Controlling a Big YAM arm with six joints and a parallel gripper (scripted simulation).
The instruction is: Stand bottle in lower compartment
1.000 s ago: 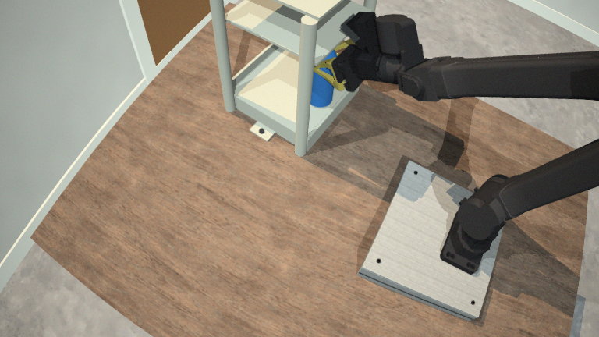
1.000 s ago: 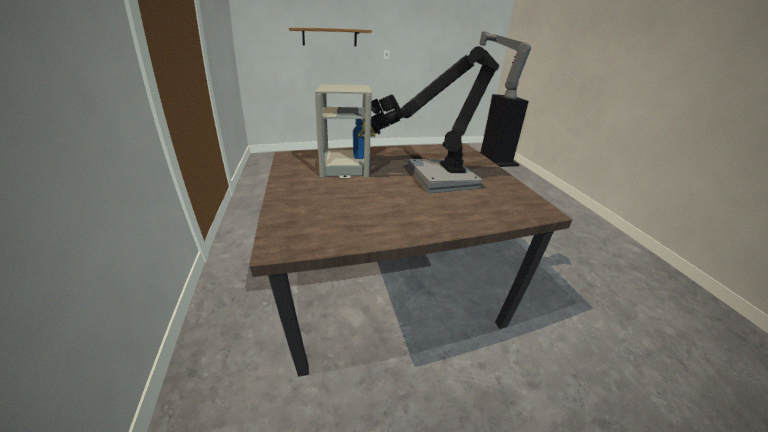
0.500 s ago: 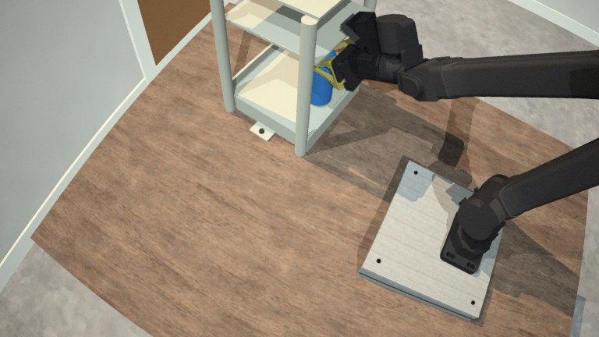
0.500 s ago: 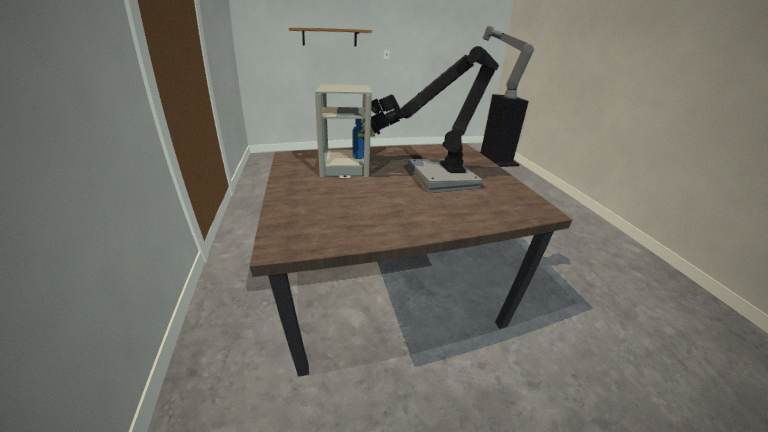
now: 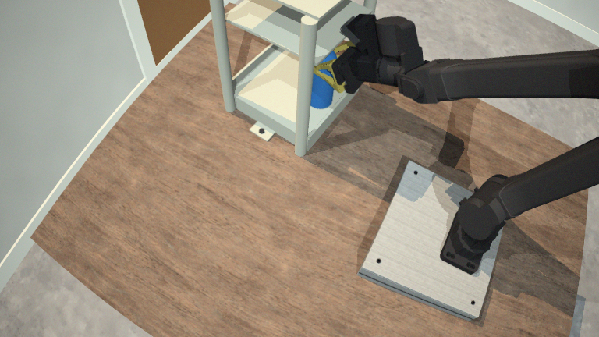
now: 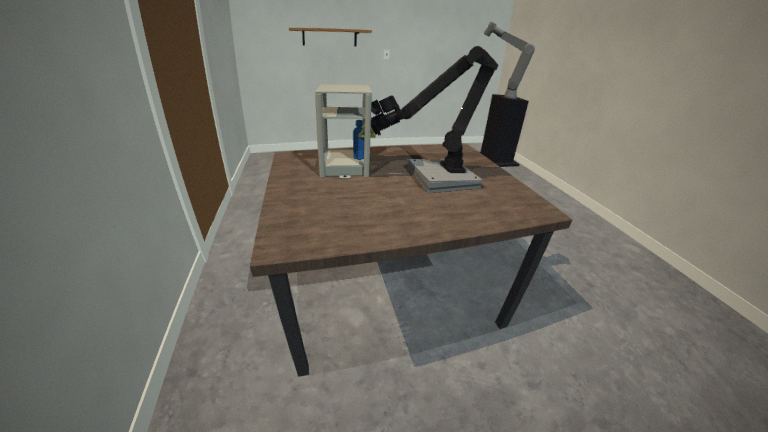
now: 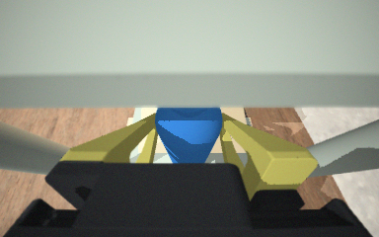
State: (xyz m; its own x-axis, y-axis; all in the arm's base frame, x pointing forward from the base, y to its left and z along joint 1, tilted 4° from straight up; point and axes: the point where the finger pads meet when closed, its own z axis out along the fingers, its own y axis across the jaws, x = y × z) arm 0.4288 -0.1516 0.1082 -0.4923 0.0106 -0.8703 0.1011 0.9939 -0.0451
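My gripper is now right at the blue bottle.
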